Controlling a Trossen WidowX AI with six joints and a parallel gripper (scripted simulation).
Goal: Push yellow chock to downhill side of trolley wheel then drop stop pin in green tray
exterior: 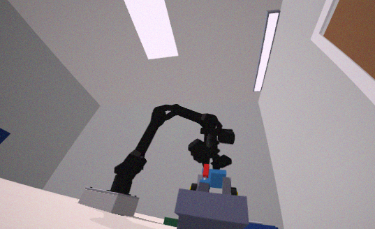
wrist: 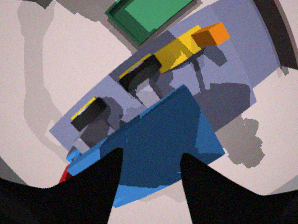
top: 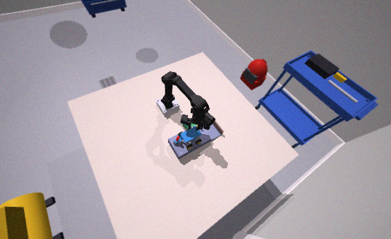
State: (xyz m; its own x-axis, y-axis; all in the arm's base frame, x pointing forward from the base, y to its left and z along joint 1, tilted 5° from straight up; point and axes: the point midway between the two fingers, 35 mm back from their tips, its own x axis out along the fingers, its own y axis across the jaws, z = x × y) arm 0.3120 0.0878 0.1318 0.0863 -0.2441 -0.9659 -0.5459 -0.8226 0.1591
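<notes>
Now: gripper tip 2 cm short of the red-headed stop pin, 12 cm to the left of it and 4 cm above it. The rest, counted from my gripper tip: blue trolley (2 cm ahead, 3 cm to the right, 6 cm below); ramp (2 cm ahead, 2 cm to the right, 12 cm below); yellow chock (4 cm behind, 5 cm to the left, 9 cm below).
</notes>
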